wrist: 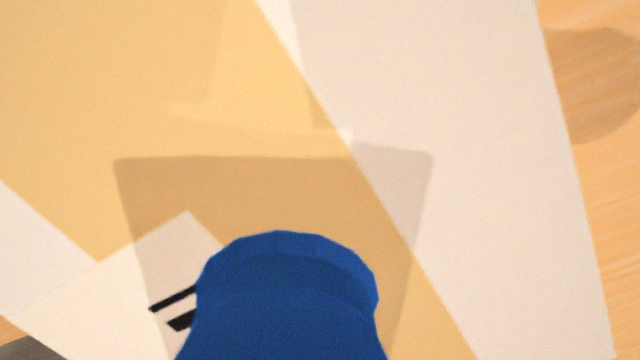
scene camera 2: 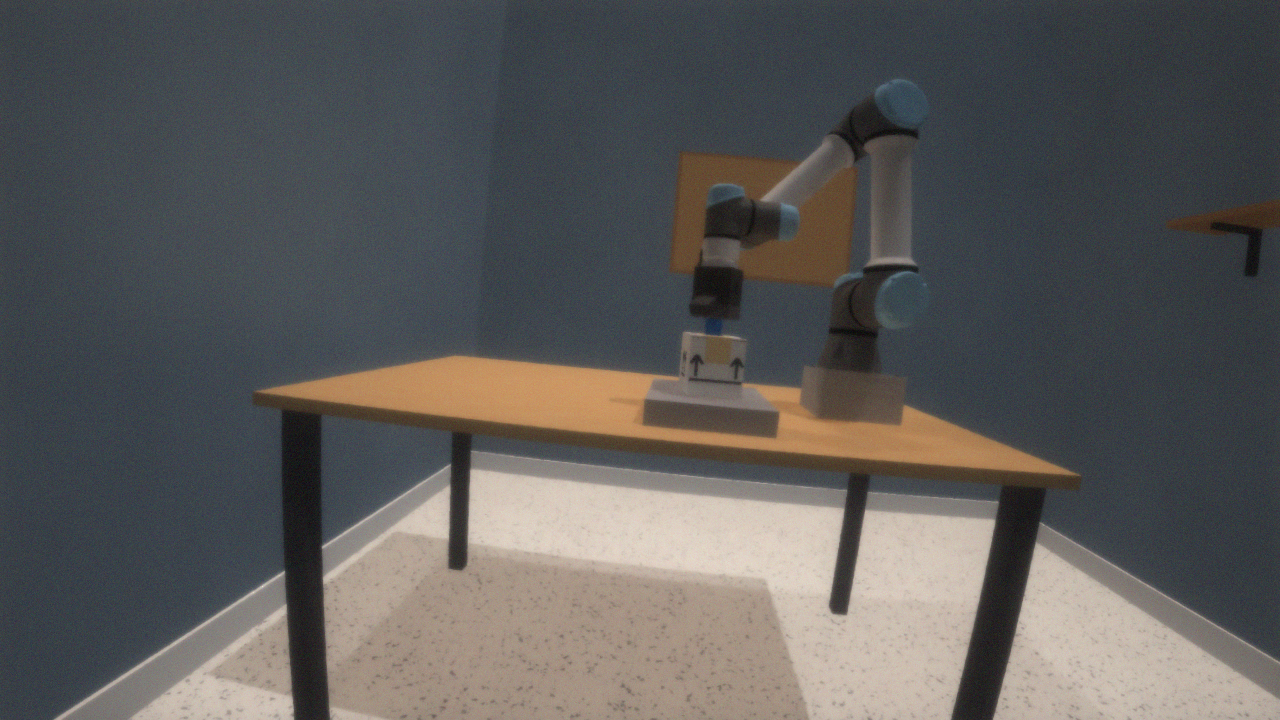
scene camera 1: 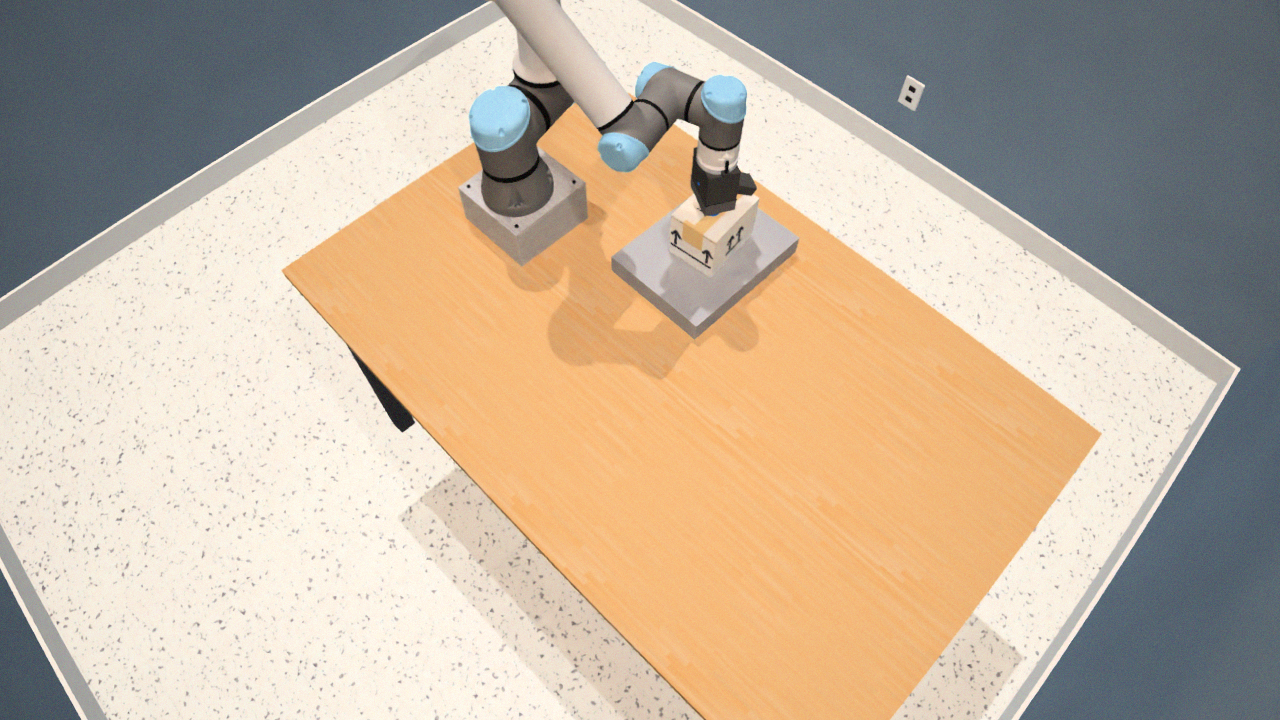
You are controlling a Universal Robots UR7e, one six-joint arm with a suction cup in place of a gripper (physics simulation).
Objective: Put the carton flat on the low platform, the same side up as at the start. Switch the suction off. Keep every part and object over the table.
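Frame: origin at the arm's base, x right, y back, z down, level; millimetres.
Seen in the pictures: end effector, tool point: (wrist: 289, 264); arm's base, origin of the base link: (scene camera 2: 848, 370) (scene camera 1: 518, 189).
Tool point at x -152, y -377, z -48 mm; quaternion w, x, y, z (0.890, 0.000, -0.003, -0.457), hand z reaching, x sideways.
Offsets run from my tool point to a thing's middle. Level surfaces: height alone.
The carton @(dx -13, dy -3, dz +44 mm) (scene camera 1: 698, 250) (scene camera 2: 716, 371) (wrist: 475, 75) is a white box with tan tape across its top and black arrows on its sides. It is upright with the arrows pointing up, at the low grey platform @(dx -3, dy +0, dz +131 mm) (scene camera 1: 648, 273) (scene camera 2: 711, 418), over its top. It looks level; I cannot tell whether it rests fully or a very thin gap is left beneath. My gripper (scene camera 1: 713, 212) (scene camera 2: 713, 327) (wrist: 287, 280), a blue suction cup under a black body, points down and is against the carton's top, holding it. The cup's contact edge is partly hidden.
The wooden table @(dz +155 mm) (scene camera 1: 805, 447) (scene camera 2: 537, 394) carries the platform near its far long edge in scene camera 1. The arm's grey base block (scene camera 1: 528, 232) (scene camera 2: 854, 394) stands beside the platform. A wall shelf (scene camera 2: 1230, 215) is at the right in scene camera 2.
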